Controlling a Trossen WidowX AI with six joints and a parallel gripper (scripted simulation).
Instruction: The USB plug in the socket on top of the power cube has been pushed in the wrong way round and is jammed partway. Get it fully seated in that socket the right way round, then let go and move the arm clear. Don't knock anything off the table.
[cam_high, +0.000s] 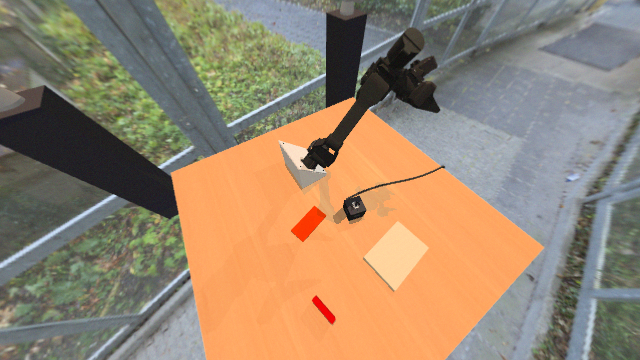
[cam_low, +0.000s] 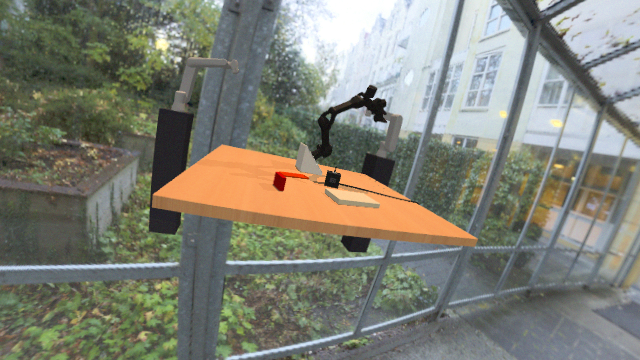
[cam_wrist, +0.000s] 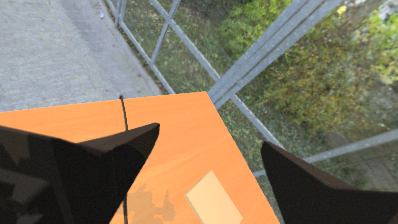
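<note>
Now: gripper tip 360 mm above the grey USB plug and 240 mm to the left of it. Also, from my gripper tip: red bar (580 mm to the right, 420 mm below, 210 mm ahead).
</note>
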